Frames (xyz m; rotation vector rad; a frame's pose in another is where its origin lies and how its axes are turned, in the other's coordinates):
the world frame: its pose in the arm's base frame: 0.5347 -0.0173 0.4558 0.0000 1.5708 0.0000
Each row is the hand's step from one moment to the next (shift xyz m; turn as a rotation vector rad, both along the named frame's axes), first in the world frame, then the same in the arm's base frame.
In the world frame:
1: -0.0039 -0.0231 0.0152 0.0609 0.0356 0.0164
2: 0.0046 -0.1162 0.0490 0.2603 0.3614 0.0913
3: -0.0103 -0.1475 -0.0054 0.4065 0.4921 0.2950
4: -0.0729 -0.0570 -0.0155 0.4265 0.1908 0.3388
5: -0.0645 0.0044 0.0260 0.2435 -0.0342 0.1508
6: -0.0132 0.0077 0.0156 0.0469 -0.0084 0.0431
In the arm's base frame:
1: 0.0152 -0.0231 0.0039 0.0164 0.0356 -0.0609
2: 0.0490 -0.1162 -0.0046 0.0913 0.3614 -0.2603
3: -0.0054 -0.1475 0.0103 0.2950 0.4921 -0.4065
4: -0.0155 -0.0570 0.0729 0.3388 0.1908 -0.4265
5: 0.0260 0.0044 0.0645 0.1508 -0.0342 -0.2435
6: 0.0156 0.0077 0.0132 0.0431 -0.0084 -0.0469

